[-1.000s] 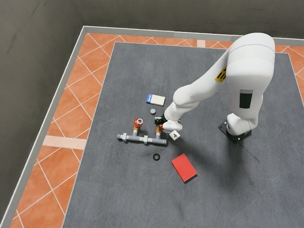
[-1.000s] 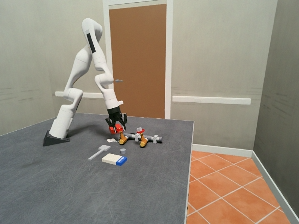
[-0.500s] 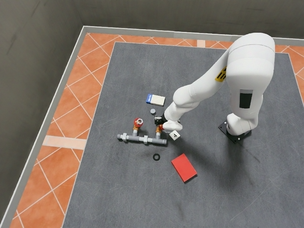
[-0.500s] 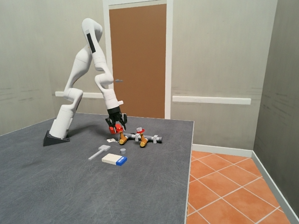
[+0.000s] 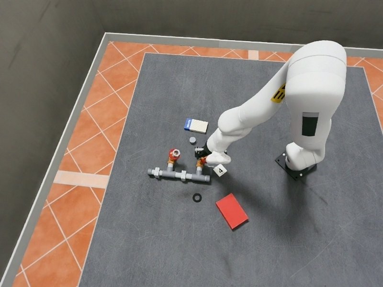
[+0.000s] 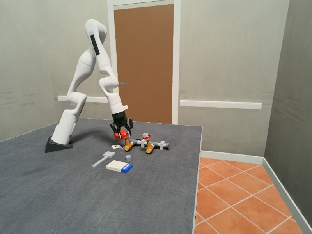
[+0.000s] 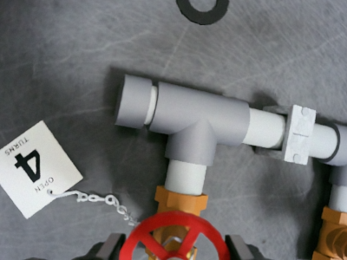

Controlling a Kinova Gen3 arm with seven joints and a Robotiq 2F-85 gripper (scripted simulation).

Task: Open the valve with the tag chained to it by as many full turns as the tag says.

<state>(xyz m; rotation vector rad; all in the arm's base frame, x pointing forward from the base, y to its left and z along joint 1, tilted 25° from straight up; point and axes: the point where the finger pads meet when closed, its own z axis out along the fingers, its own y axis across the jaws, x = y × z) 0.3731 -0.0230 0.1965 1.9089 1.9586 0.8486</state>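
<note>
Now: the white tag 90 mm below my hand, 70 mm behind it and 20 mm to the left of it. From my hand the other things lie so: grey paddle: 130 mm to the right, 90 mm below, 60 mm behind; then blue box: 210 mm to the right, 80 mm below, 50 mm ahead; then red block: 200 mm to the left, 120 mm behind, 80 mm below.
</note>
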